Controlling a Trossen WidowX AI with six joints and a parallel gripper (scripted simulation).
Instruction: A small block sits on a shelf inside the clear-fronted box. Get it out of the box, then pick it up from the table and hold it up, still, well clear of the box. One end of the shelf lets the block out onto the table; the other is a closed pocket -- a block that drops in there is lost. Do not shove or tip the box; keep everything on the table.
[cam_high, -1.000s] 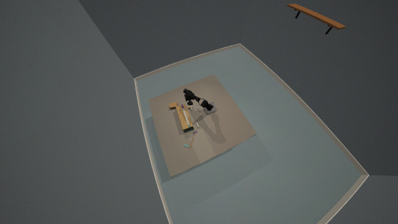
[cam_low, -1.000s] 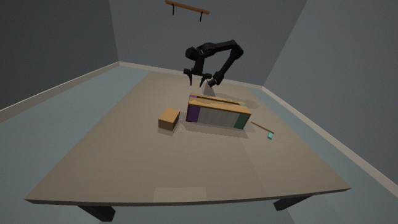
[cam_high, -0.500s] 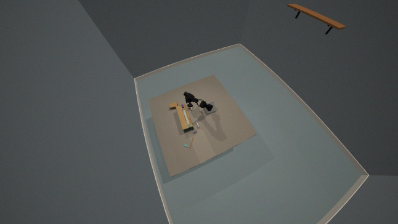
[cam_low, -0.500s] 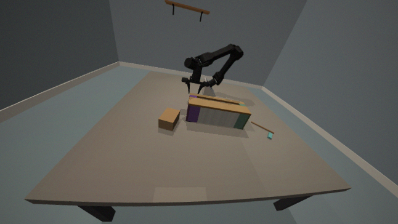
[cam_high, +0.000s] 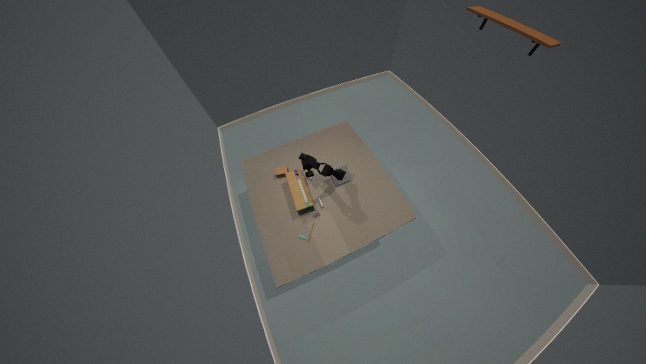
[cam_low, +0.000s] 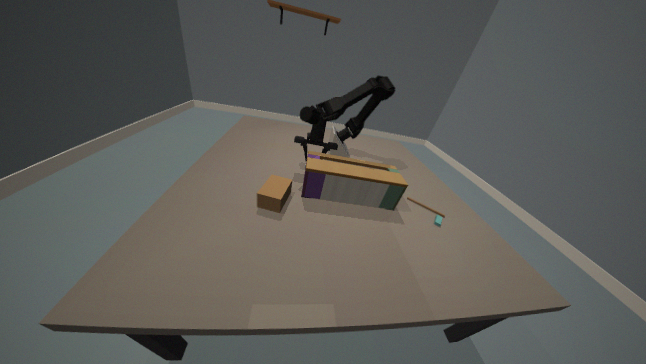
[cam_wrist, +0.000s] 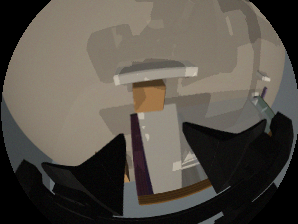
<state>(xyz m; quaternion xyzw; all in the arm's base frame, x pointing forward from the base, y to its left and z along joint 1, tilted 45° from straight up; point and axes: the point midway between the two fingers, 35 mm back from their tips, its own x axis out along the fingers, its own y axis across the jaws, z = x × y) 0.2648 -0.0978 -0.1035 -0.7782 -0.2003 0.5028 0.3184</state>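
The block lies 5 cm below my gripper tip and 2 cm behind it. Also, from my gripper tip: purple piece 40 cm to the left, 6 cm below, 4 cm ahead; then thin stick 52 cm to the left, 13 cm ahead, 6 cm below; then teal head 54 cm to the left, 21 cm ahead, 6 cm below.
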